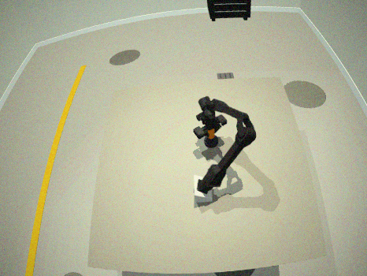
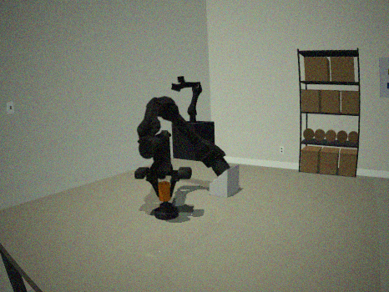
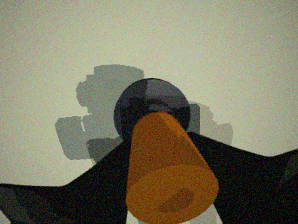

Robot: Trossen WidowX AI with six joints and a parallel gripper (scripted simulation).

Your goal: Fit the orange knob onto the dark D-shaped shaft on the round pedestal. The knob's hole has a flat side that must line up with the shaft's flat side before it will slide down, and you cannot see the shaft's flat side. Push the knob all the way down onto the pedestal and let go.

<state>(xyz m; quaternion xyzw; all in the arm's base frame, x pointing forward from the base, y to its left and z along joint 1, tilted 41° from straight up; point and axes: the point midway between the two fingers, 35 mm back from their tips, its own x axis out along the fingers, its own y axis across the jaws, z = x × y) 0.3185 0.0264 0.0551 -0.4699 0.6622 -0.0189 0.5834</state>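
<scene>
Right now my gripper tip is 2 cm below the orange knob. The rest, counted from my gripper tip: dark round pedestal 4 cm below.
</scene>
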